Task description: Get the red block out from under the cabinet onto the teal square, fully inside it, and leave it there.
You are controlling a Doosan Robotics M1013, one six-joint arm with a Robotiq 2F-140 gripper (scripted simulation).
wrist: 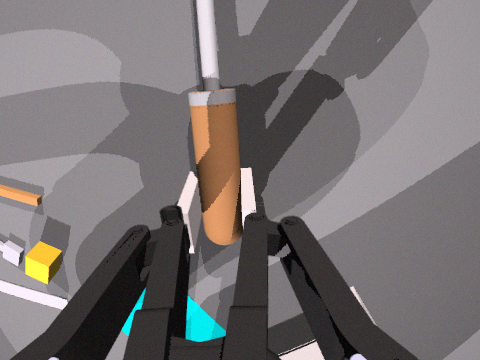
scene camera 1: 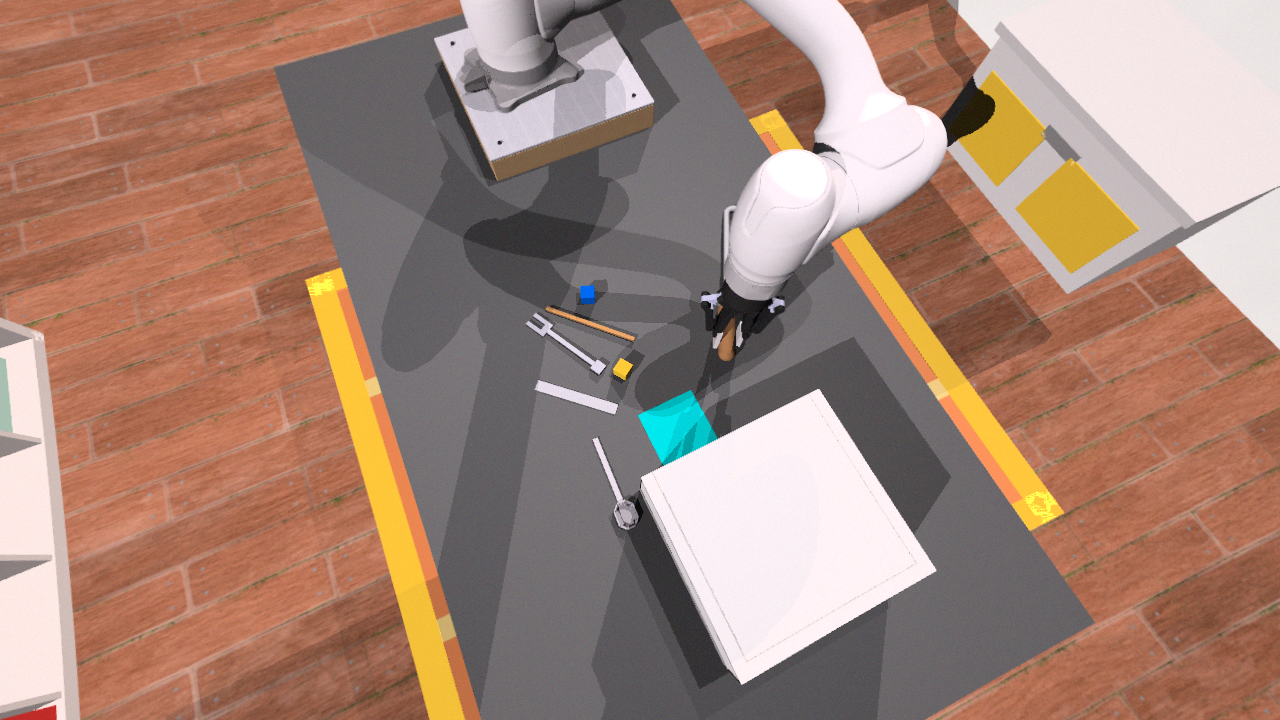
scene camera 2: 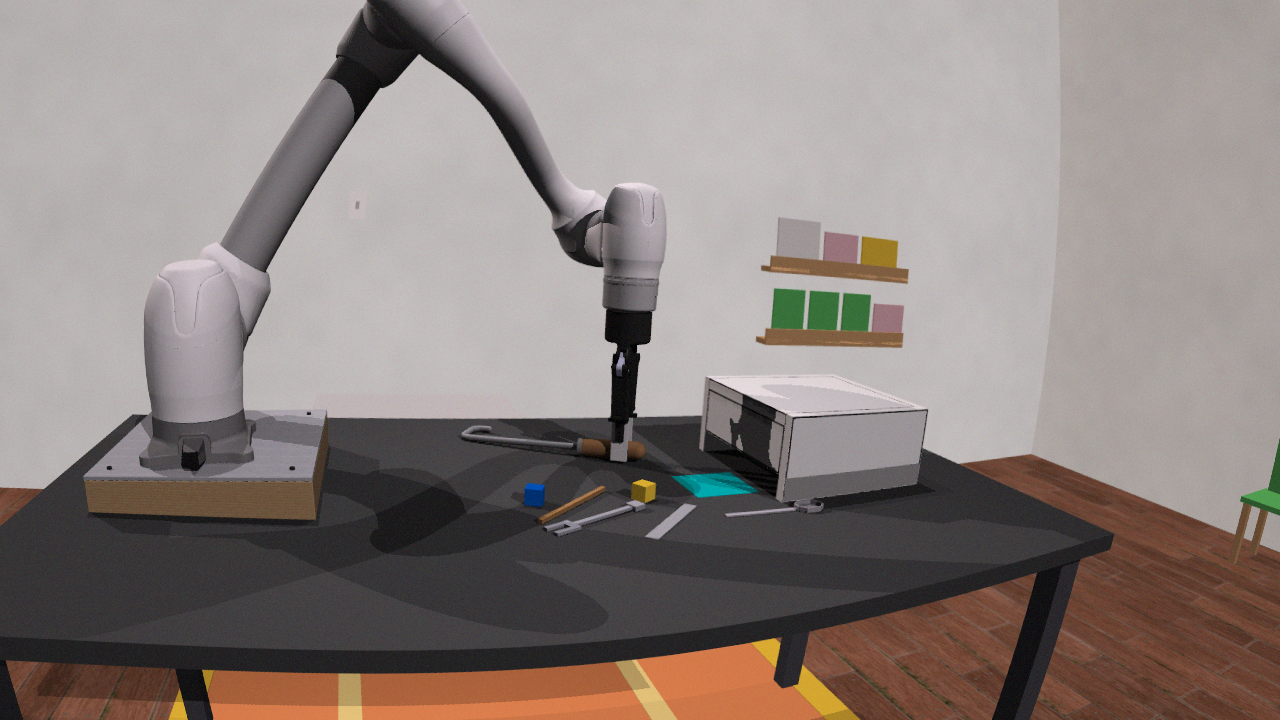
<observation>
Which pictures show the gripper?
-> The wrist view, scene camera 1 and scene camera 2: all of them.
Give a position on a teal square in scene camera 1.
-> At 677, 427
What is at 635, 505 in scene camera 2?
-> A forked grey tool.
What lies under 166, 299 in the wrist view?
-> The gripper.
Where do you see a yellow block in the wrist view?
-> At 43, 261
</observation>
